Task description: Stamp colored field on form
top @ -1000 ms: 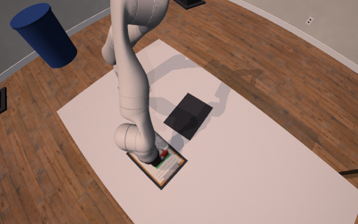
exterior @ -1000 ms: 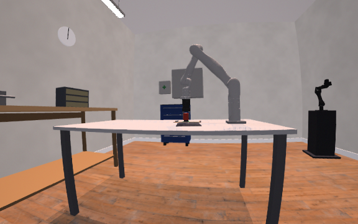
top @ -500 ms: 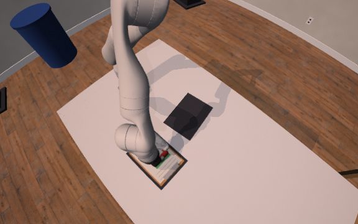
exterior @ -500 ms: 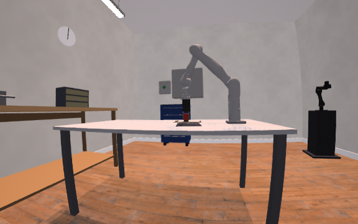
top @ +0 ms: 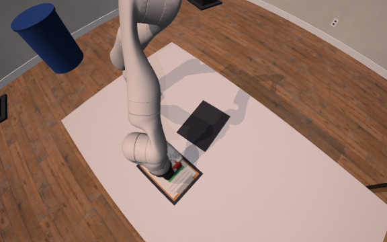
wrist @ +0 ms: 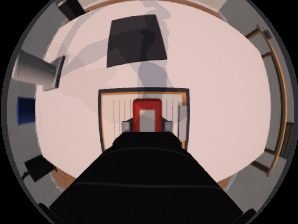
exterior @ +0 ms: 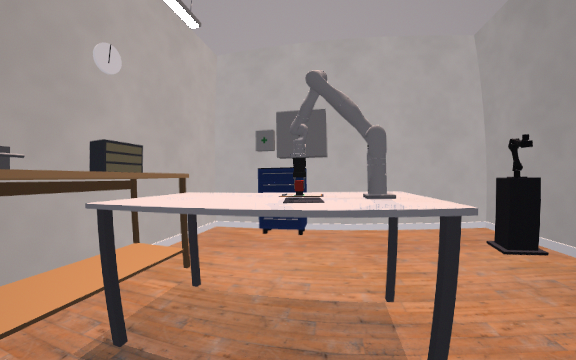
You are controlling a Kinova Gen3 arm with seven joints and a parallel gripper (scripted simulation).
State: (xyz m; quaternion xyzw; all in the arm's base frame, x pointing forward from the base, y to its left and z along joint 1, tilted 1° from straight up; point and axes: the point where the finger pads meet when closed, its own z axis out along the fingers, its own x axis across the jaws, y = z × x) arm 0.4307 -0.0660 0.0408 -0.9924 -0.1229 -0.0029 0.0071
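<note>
The form lies 1 cm to the right of my hand and 5 cm below it. Also, from my hand: dark mat 11 cm behind, 25 cm to the left, 6 cm below; red stamp 1 cm below.
</note>
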